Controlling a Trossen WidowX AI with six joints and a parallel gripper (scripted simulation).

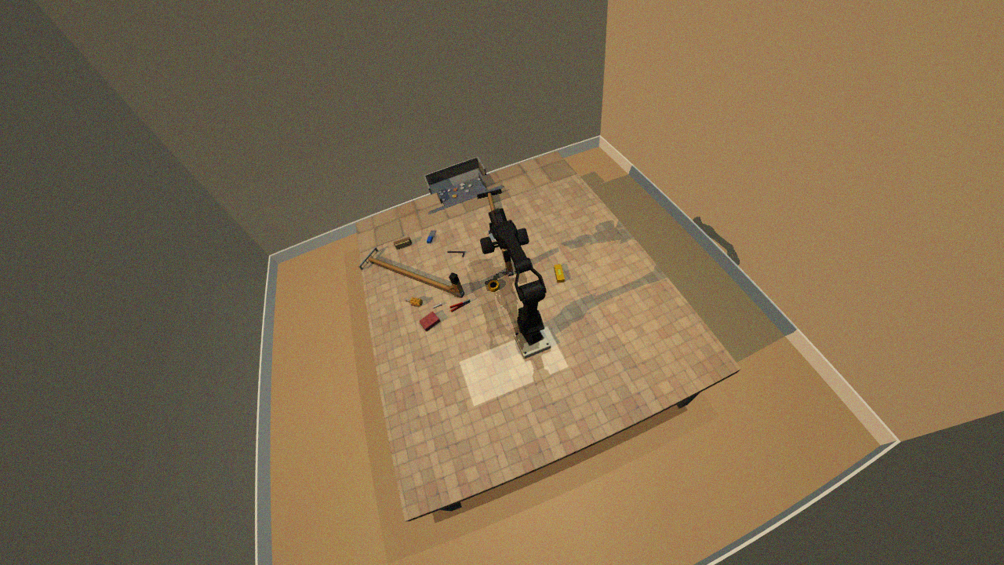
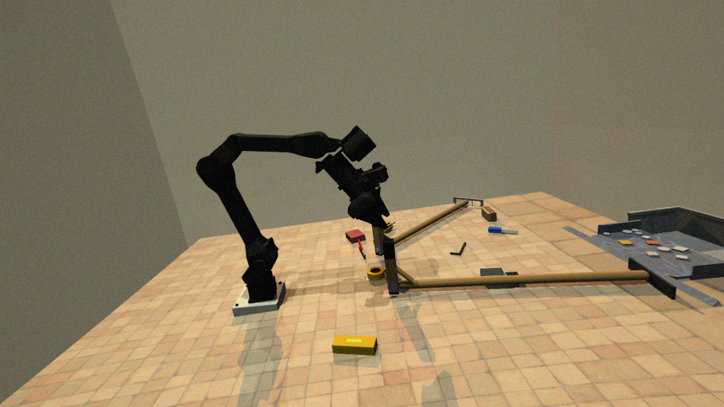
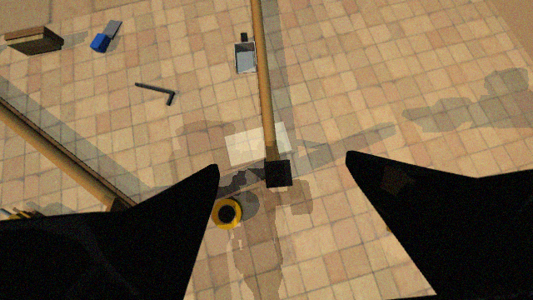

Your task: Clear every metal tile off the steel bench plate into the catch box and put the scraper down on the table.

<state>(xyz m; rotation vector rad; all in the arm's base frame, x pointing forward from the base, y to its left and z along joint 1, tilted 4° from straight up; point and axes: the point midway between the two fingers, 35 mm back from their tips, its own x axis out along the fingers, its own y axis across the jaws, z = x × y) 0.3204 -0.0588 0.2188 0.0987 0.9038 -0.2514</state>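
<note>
Now: gripper tip 19 cm above the yellow tape roll, 10 cm to the right of it and 3 cm past it. Also, from my gripper tip: red screwdriver: 27 cm to the left, 18 cm below, 5 cm behind; then yellow block: 18 cm to the right, 18 cm below, 13 cm behind; then small grey box: 27 cm ahead, 19 cm below, 4 cm to the right.
</note>
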